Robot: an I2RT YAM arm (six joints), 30 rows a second.
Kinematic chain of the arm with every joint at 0, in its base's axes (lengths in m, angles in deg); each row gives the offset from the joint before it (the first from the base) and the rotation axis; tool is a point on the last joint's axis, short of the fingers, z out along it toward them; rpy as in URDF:
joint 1: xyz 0 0 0.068 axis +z
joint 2: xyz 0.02 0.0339 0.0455 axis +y
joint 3: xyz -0.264 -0.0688 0 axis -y
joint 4: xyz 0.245 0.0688 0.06 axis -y
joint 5: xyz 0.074 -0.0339 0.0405 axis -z
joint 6: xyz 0.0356 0 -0.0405 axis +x
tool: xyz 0 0 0 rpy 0 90 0
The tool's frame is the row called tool.
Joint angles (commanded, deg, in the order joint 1, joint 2, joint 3, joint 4, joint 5, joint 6), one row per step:
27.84 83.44 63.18 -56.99 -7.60 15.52
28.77 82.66 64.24 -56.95 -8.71 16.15
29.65 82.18 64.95 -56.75 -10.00 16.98
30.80 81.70 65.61 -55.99 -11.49 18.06
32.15 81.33 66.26 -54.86 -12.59 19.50
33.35 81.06 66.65 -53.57 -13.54 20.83
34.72 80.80 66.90 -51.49 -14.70 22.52
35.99 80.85 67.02 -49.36 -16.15 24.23
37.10 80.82 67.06 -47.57 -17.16 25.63
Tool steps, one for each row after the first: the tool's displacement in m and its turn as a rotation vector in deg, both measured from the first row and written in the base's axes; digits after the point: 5 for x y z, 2 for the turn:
-0.00184 0.00467 0.00857 1.93 -1.00 0.59
-0.00368 0.00922 0.01433 3.82 -1.38 1.01
-0.00568 0.01530 0.02025 6.17 -1.98 1.57
-0.00755 0.02236 0.02595 8.41 -2.78 1.95
-0.00920 0.02873 0.03012 10.44 -3.45 2.28
-0.01071 0.03644 0.03428 13.07 -4.32 2.60
-0.01178 0.04428 0.03664 15.74 -4.58 2.94
-0.01322 0.05073 0.03872 17.83 -4.85 3.29

